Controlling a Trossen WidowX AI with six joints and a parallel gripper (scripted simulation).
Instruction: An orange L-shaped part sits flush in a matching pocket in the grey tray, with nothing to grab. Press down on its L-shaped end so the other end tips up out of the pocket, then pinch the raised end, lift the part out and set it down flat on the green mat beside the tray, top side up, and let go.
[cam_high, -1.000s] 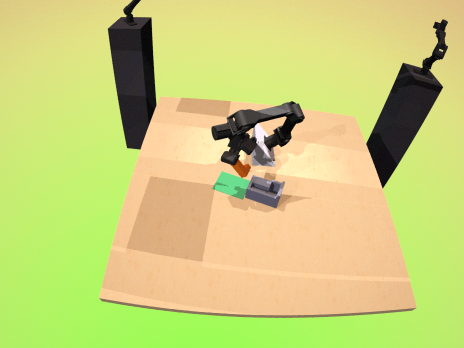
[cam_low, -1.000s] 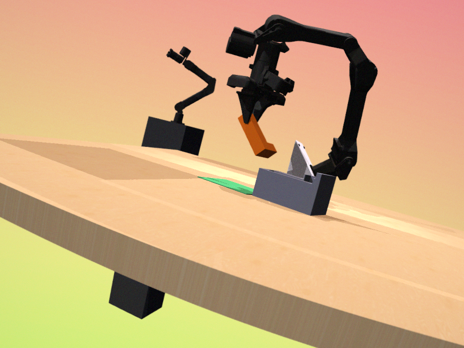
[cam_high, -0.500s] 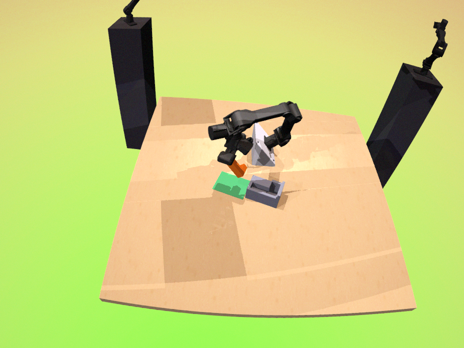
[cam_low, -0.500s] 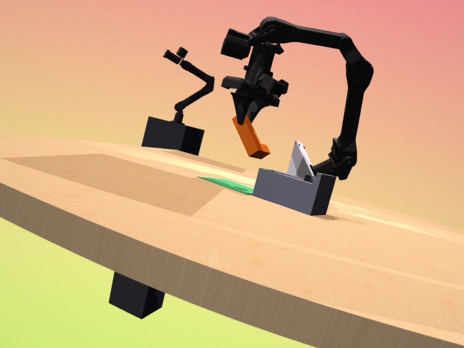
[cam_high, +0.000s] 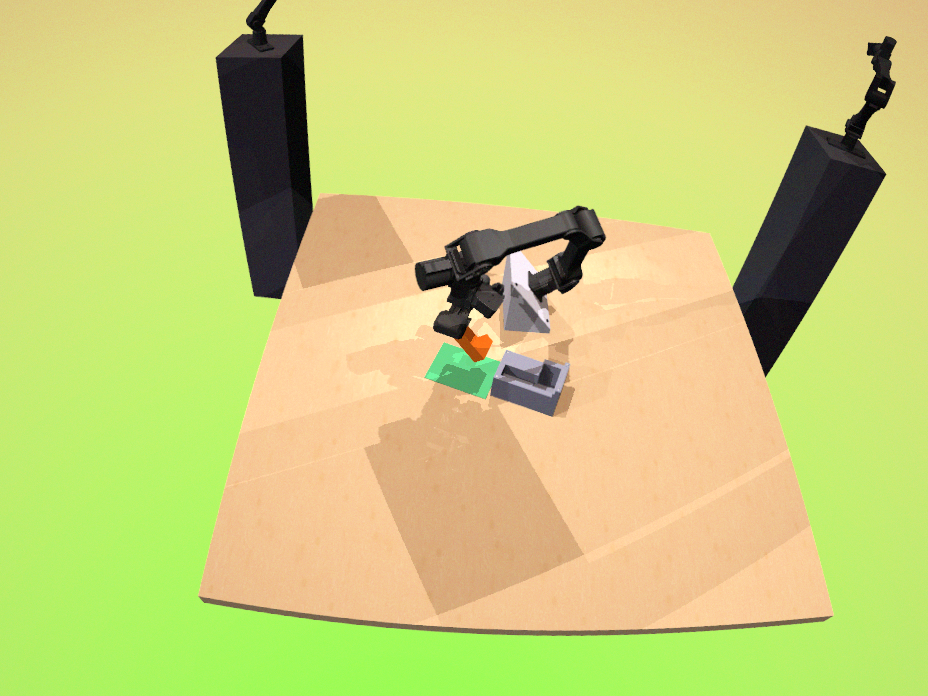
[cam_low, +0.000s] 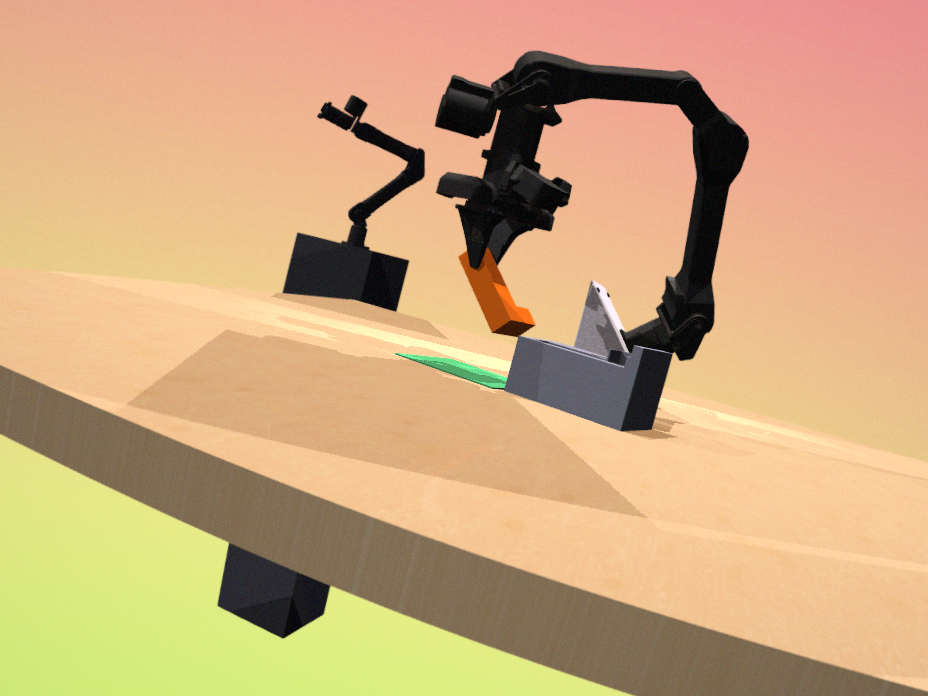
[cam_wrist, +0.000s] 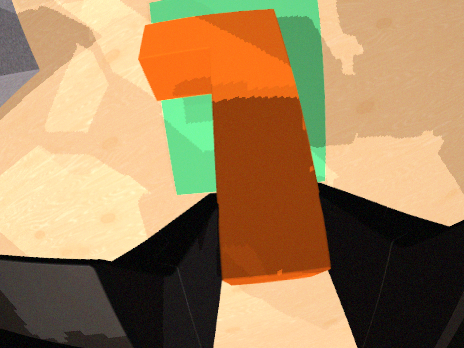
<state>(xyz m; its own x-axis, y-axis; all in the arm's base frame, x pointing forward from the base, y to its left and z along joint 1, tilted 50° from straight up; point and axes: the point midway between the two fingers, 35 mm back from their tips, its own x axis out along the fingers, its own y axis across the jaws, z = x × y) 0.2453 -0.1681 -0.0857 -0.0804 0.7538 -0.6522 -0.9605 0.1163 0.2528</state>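
My gripper tip is 1 cm short of the green mat, 2 cm to the right of it and 14 cm above it. From my gripper tip the other things lie so: orange L-shaped part: 1 cm behind, 3 cm to the left, 3 cm below.
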